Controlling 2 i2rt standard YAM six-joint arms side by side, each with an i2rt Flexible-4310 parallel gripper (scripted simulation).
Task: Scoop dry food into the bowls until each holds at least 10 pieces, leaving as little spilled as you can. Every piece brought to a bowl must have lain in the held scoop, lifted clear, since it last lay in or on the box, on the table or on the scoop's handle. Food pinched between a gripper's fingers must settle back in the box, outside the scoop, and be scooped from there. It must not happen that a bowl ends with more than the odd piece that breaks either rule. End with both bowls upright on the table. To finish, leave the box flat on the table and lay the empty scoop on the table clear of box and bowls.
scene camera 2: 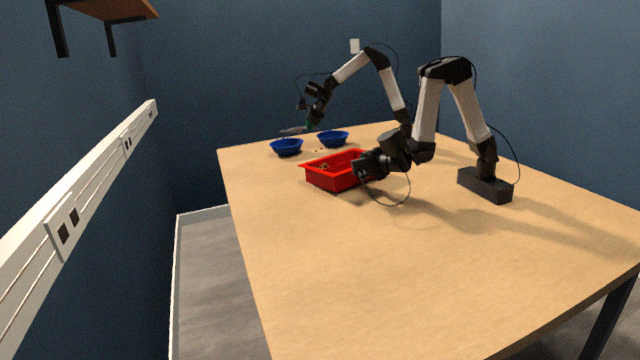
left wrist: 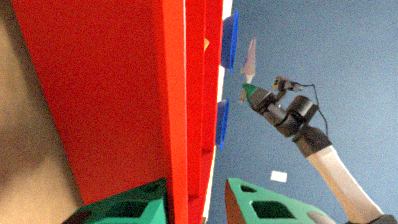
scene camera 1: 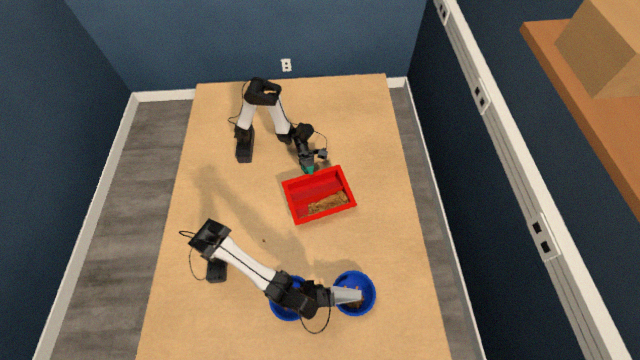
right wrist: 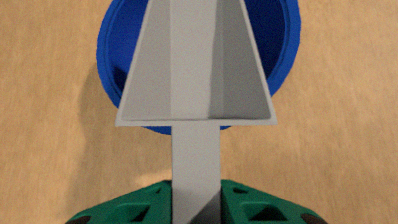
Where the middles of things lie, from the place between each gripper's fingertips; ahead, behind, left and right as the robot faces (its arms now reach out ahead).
My right hand is 5 cm short of the grey scoop [right wrist: 195,73]. The rest, counted from my right hand: red box [scene camera 1: 306,189] 42 cm to the left, 5 cm below, 5 cm behind.
Now: the red box 9 cm to the right of my left hand, 4 cm ahead of it and 3 cm below it. The rest, counted from my left hand: grey scoop (51 cm to the right, 13 cm ahead, 1 cm above).
